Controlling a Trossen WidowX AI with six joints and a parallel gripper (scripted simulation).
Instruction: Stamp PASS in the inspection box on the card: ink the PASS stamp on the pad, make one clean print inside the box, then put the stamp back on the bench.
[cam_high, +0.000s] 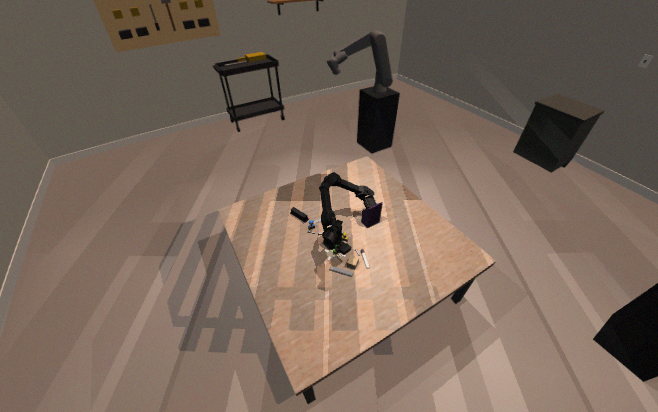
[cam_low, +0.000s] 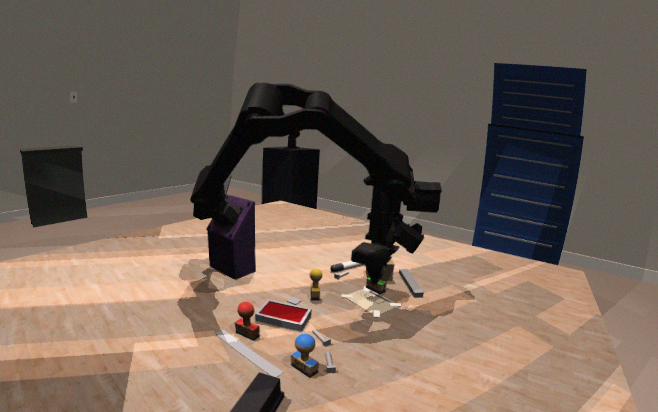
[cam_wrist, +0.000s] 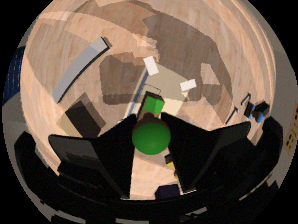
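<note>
Right now my gripper tip is 1 cm to the left of the pale card and 5 cm above it. Also, from my gripper tip: yellow-knobbed stamp: 10 cm behind, 7 cm to the right, 2 cm below; then red ink pad: 9 cm behind, 18 cm to the right, 4 cm below; then green-knobbed stamp: right at my gripper tip.
</note>
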